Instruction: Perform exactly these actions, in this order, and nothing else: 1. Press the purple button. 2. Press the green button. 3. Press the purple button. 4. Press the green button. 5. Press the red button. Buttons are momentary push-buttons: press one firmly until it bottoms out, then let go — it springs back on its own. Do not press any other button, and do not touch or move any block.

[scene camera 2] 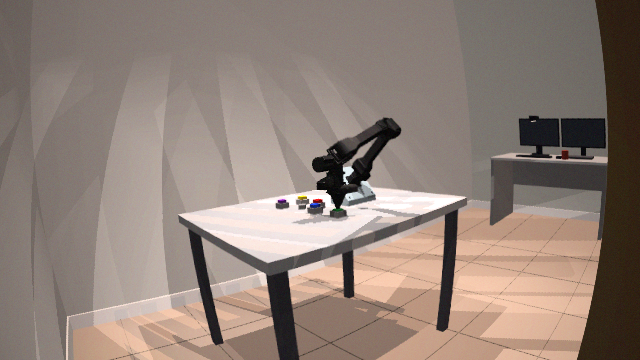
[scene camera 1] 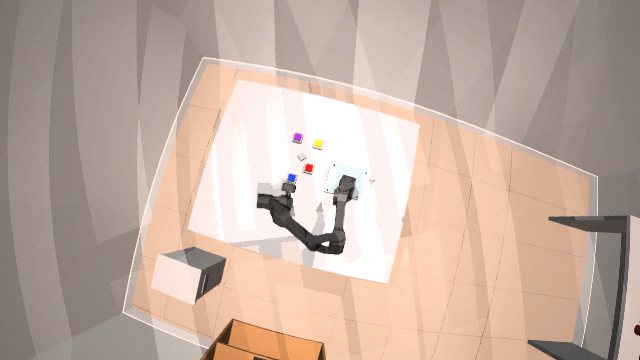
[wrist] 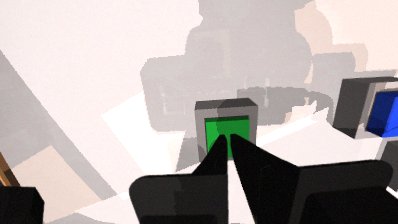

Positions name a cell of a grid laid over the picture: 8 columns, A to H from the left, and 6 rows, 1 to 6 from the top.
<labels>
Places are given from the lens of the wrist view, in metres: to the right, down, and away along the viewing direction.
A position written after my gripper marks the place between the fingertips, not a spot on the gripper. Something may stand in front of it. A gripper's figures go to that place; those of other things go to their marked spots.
my gripper (wrist: E4): 0.02, 0.02, 0.11
green button (wrist: E4): 0.03, 0.01, 0.11
</labels>
